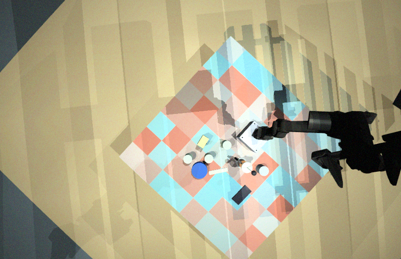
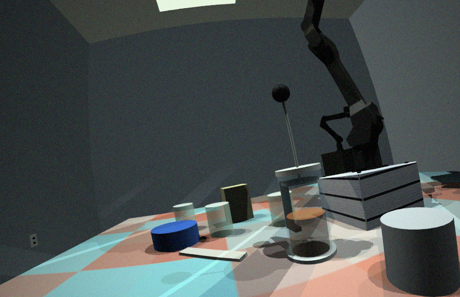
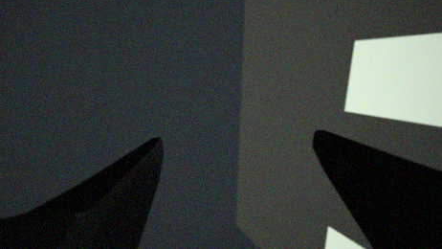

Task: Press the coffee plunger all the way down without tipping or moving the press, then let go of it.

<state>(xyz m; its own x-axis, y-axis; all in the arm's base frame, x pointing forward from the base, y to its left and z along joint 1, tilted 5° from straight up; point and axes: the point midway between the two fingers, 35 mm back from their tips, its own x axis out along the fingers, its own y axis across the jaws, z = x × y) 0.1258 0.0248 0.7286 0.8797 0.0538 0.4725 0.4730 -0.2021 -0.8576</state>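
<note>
The coffee press lies 13 cm ahead of my gripper tip, 4 cm to the left of it and 72 cm below it. Round my gripper tip: olive block (14 cm ahead, 29 cm to the right, 80 cm below); then blue puck (35 cm ahead, 20 cm to the right, 83 cm below).
</note>
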